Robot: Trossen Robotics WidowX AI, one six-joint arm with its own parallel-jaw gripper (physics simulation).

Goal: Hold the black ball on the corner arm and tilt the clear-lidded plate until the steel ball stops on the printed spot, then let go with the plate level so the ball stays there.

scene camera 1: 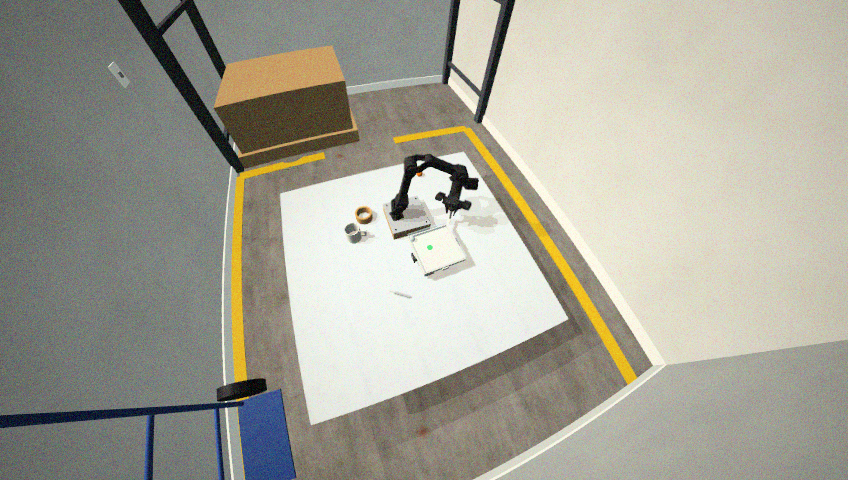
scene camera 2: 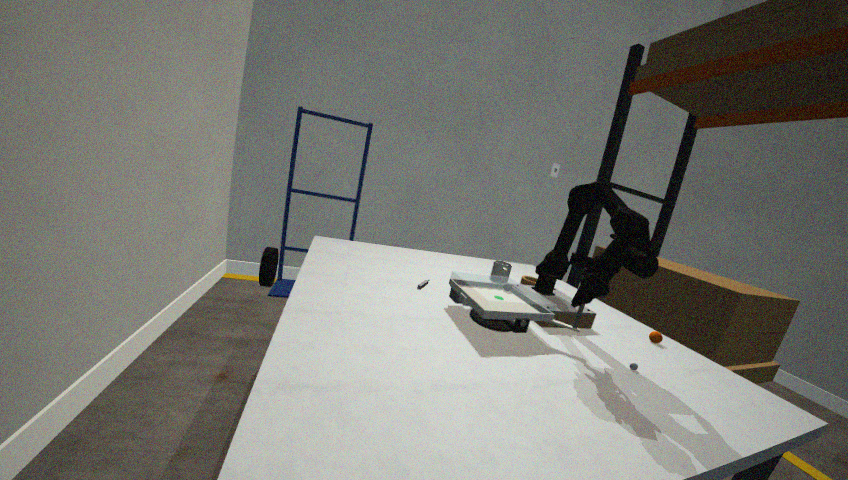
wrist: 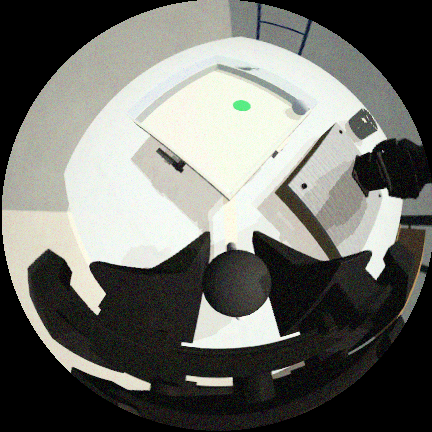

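Note:
My gripper (scene camera 1: 451,214) (scene camera 2: 580,305) (wrist: 231,235) is shut on the black ball (wrist: 236,283) at the outer end of the pale corner arm (wrist: 230,220). The plate (scene camera 1: 443,256) (wrist: 210,135) stands on its dark mount (scene camera 2: 491,321) and looks slightly tilted, though the exact slope is hard to judge. The green printed spot (scene camera 1: 429,247) (scene camera 2: 498,297) (wrist: 241,105) lies off the plate's centre. The steel ball (wrist: 300,107) sits in the plate's right corner in the wrist view, against the walls and away from the spot; I cannot make it out in scene camera 2.
My arm's base block (scene camera 1: 410,224) stands close beside the plate. A grey mug (scene camera 1: 352,233) (scene camera 2: 501,270) (wrist: 363,124) and a wooden ring (scene camera 1: 364,221) stand beyond it. A pen (scene camera 1: 401,294) (scene camera 2: 423,284), an orange ball (scene camera 1: 419,174) (scene camera 2: 655,337) and a small grey ball (scene camera 2: 633,366) lie on the table.

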